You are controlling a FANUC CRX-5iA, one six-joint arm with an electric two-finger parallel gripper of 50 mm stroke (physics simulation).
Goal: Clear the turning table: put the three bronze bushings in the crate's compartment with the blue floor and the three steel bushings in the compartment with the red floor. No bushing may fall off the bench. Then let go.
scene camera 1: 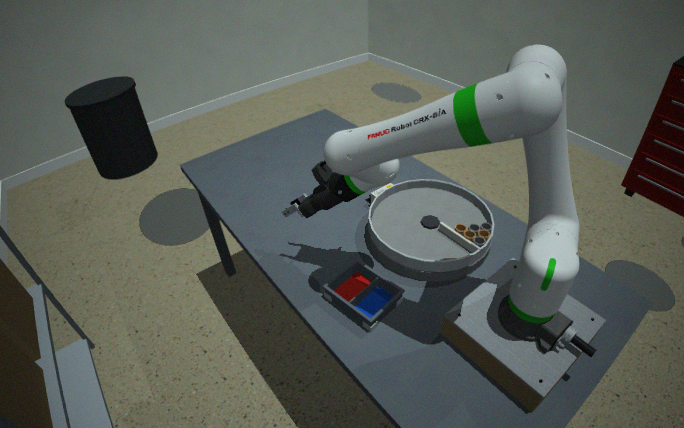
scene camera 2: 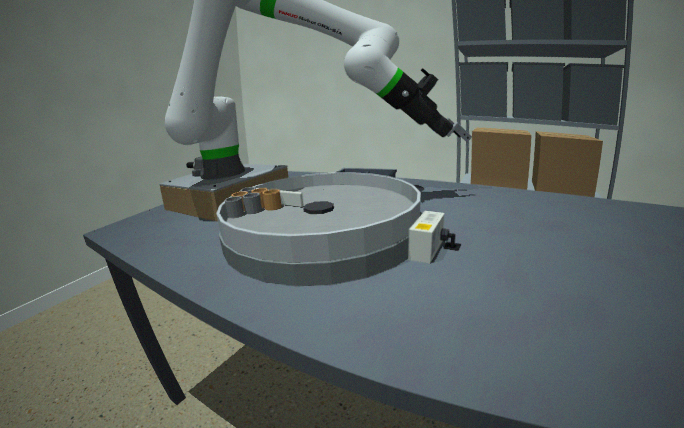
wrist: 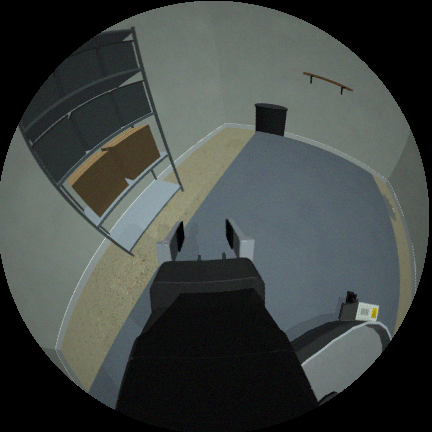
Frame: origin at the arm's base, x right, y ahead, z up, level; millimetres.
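Seen in the pictures: gripper, fingertip midpoint: (scene camera 1: 288, 209) (scene camera 2: 465, 136) (wrist: 204, 228); arm's base at its link origin: (scene camera 1: 525, 317) (scene camera 2: 222, 173).
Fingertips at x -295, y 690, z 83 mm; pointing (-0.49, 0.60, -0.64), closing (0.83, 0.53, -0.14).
Observation:
Offsets run from my fingertips to a thing's top centre. "spot": to the spot under its first point. Level surfaces: height alone.
Three bronze bushings {dx +428, dy -346, dz -80 mm} (scene camera 1: 461, 228) {dx +426, dy -385, dz -80 mm} (scene camera 1: 470, 234) {dx +464, dy -413, dz -80 mm} (scene camera 1: 483, 234) and three steel bushings {dx +463, dy -374, dz -80 mm} (scene camera 1: 474, 227) {dx +498, dy -396, dz -80 mm} (scene camera 1: 486, 226) {dx +427, dy -423, dz -80 mm} (scene camera 1: 479, 240) stand upright, crowded together on the turning table (scene camera 1: 403, 209) (scene camera 2: 322, 247) (wrist: 345, 362), between its rim and a pale bar {spot: dx +398, dy -364, dz -94 mm} (scene camera 1: 458, 237) (scene camera 2: 292, 197). The dark crate {dx +48, dy -313, dz -121 mm} (scene camera 1: 348, 308) (scene camera 2: 368, 172) stands on the bench; its red floor {dz -165 mm} (scene camera 1: 353, 286) and blue floor (scene camera 1: 375, 302) show bare in scene camera 1. My gripper (scene camera 1: 294, 205) (scene camera 2: 464, 133) (wrist: 204, 228) is open and empty, high above the bench, away from the bushings. No bushing shows in the wrist view.
A white box with a yellow label {spot: dx +387, dy -1, dz -116 mm} (scene camera 1: 381, 191) (scene camera 2: 426, 237) (wrist: 366, 311) stands against the turning table's outer side. A dark hub {dx +401, dy -239, dz -110 mm} (scene camera 1: 430, 222) (scene camera 2: 318, 207) sits at the table's centre. The bench edge (scene camera 1: 262, 276) runs near the crate. My base stands on a block (scene camera 1: 489, 355) (scene camera 2: 181, 200).

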